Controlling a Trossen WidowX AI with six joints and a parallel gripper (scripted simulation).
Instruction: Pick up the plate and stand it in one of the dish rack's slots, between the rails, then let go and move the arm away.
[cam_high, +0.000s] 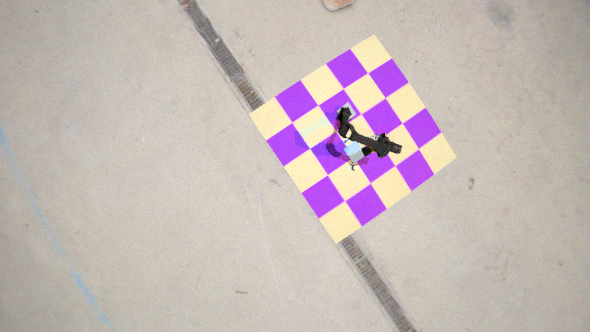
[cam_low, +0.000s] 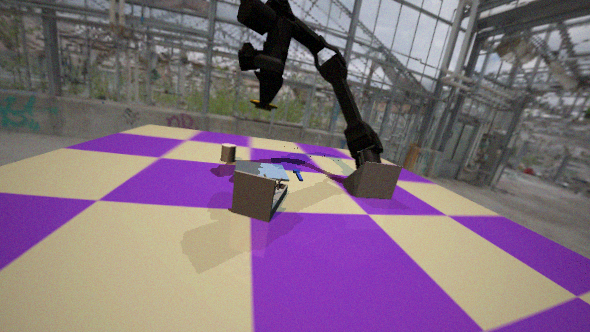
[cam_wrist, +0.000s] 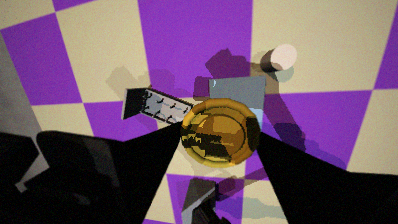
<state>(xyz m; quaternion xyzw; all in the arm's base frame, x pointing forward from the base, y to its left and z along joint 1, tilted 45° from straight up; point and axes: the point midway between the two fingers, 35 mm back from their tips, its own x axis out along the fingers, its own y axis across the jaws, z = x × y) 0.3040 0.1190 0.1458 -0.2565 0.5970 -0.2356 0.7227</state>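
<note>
Now: gripper tip 3 cm past the dish rack, 14 cm to the right of it and 16 cm above it. Also, from my gripper tip: plate: 1 cm above; mat: 1 cm behind, 5 cm to the right, 18 cm below; blue spoon: 13 cm behind, 6 cm to the right, 18 cm below.
</note>
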